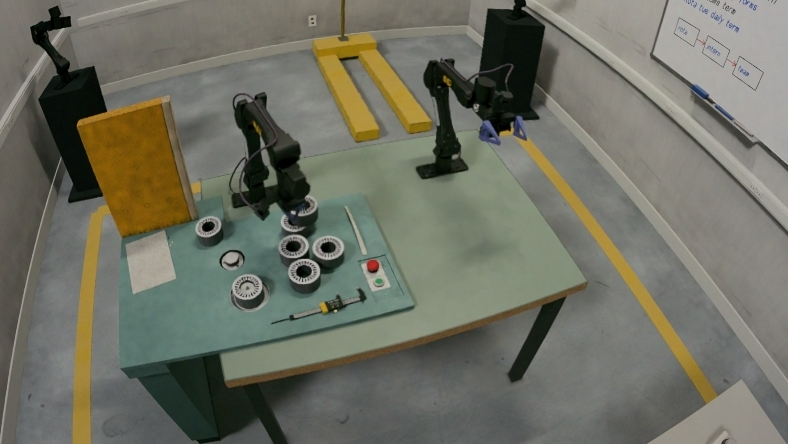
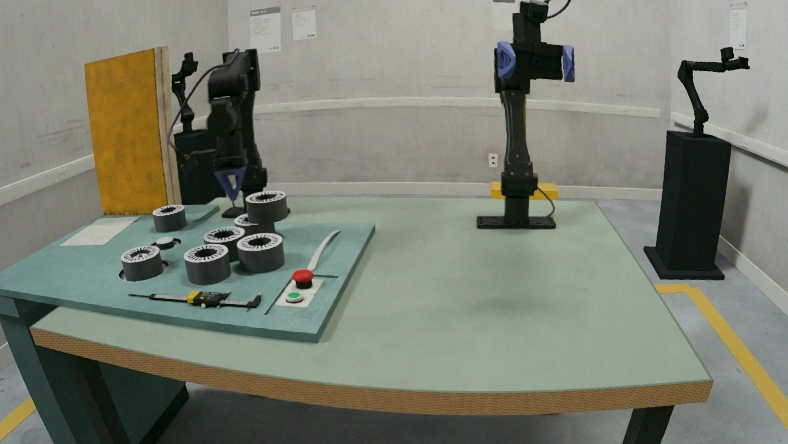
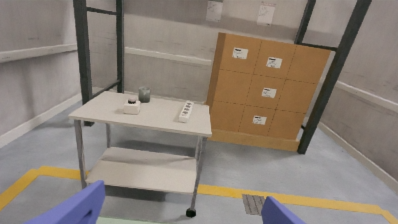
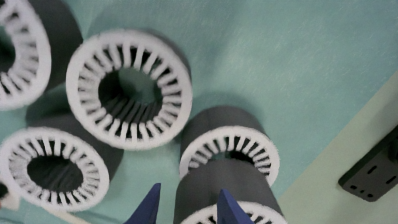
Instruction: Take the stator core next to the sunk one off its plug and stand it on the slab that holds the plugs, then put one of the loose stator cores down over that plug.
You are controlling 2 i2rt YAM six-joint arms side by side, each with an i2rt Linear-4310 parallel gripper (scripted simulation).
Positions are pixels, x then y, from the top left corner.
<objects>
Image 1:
my left gripper: 513,141
paper sheet: 149,259
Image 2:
my left gripper: 543,62
paper sheet: 103,230
orange board: 129,100
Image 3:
my left gripper: 186,196
</objects>
